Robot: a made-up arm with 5 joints.
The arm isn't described. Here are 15 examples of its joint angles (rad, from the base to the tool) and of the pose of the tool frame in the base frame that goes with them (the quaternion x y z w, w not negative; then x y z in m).
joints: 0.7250 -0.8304 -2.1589 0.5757 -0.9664
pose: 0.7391 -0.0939 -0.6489 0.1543 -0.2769 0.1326 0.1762
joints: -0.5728 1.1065 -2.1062 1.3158 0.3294
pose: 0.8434 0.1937 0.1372 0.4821 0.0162 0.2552 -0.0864
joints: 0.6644 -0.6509 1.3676 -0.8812 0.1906
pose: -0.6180 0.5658 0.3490 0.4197 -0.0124 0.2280 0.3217
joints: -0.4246 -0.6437 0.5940 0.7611 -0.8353
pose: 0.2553 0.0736 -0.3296 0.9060 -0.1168 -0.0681 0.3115
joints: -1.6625 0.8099 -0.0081 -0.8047 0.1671
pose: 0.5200 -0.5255 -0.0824 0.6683 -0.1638 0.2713 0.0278
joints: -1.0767 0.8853 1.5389 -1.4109 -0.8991
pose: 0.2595 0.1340 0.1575 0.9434 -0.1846 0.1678 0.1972
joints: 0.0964 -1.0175 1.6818 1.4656 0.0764
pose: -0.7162 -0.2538 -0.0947 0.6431 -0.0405 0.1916 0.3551
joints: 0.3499 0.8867 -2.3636 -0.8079 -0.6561
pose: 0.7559 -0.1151 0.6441 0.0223 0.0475 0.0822 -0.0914
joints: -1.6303 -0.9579 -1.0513 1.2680 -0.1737
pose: 0.4307 0.8622 -0.1663 0.2085 -0.1778 0.0416 0.0634
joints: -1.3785 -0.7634 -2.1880 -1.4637 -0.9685
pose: -0.7602 0.3777 0.0407 0.5271 -0.1688 0.2385 0.2143
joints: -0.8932 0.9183 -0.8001 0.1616 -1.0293
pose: 0.9296 -0.3376 0.1081 0.1013 -0.0411 0.2412 -0.1325
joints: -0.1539 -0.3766 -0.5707 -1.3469 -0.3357
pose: 0.5656 0.0391 0.4999 0.6547 -0.1141 -0.0676 0.1159
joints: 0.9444 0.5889 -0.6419 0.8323 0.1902
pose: -0.0847 -0.2820 -0.2281 0.9280 -0.1760 -0.1542 0.2219
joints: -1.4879 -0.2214 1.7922 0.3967 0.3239
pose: -0.2489 -0.0791 -0.1086 0.9592 -0.1771 0.0360 0.2967
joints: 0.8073 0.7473 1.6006 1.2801 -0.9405
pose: -0.3022 -0.8666 0.1307 0.3751 -0.2606 0.0095 0.0743
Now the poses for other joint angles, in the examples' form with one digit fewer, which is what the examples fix.
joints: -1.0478 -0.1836 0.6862 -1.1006 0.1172
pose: 0.211 -0.072 0.537 0.813 -0.108 -0.031 0.174
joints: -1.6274 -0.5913 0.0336 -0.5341 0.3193
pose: 0.666 -0.038 0.332 0.666 -0.097 0.034 0.018
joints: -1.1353 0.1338 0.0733 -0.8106 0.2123
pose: 0.425 -0.287 0.247 0.822 -0.169 0.045 0.036
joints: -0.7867 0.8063 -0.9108 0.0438 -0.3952
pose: 0.845 -0.352 0.056 0.397 -0.064 0.191 -0.133
